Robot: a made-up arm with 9 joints. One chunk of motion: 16 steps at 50 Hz.
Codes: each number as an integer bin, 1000 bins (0 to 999) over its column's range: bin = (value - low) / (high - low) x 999, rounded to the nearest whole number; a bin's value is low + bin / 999 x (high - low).
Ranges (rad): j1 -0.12..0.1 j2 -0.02..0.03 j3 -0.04..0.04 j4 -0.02..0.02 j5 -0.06..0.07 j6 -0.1..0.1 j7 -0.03..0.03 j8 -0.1..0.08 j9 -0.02..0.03
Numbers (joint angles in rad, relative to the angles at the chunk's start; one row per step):
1: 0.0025 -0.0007 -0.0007 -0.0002 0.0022 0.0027 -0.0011 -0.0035 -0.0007
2: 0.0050 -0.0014 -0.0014 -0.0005 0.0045 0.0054 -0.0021 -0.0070 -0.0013
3: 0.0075 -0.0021 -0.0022 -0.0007 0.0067 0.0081 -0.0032 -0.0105 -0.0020
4: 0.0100 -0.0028 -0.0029 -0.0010 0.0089 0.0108 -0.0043 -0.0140 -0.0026
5: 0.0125 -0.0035 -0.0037 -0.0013 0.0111 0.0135 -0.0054 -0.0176 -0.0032
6: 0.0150 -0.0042 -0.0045 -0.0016 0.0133 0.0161 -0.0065 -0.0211 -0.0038
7: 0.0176 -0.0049 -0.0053 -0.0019 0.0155 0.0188 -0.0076 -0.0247 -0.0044
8: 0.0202 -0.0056 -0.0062 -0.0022 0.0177 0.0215 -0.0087 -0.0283 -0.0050
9: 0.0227 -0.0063 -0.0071 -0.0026 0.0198 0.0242 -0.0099 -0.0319 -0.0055
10: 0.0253 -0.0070 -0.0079 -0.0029 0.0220 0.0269 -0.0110 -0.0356 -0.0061
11: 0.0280 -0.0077 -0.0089 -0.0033 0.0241 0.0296 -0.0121 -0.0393 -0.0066
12: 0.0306 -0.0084 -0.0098 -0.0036 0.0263 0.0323 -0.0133 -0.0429 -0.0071
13: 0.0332 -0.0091 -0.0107 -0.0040 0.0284 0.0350 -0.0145 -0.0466 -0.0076
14: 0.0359 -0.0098 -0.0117 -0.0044 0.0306 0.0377 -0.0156 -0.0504 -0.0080
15: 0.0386 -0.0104 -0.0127 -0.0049 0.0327 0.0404 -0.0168 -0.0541 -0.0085
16: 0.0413 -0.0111 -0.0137 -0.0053 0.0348 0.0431 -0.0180 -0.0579 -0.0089
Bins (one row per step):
1: 556 386 491 495 478 513 481 536 386
2: 568 372 482 487 496 526 465 516 374
3: 579 358 472 482 513 540 446 497 360
4: 590 344 463 475 529 553 428 477 348
5: 602 330 453 467 546 567 410 457 336
6: 613 316 443 460 563 580 391 438 324
7: 625 302 433 452 580 593 373 418 312
8: 637 288 422 445 597 607 355 398 300
9: 648 274 411 435 613 620 335 378 290
10: 660 260 401 427 630 634 316 357 278
11: 672 246 388 417 646 647 298 337 268
12: 684 232 377 410 663 661 278 317 258
13: 696 218 366 400 679 674 258 296 248
14: 708 204 353 390 696 688 240 275 240
15: 720 192 341 377 712 701 220 255 230
16: 732 178 328 367 729 715 200 234 222

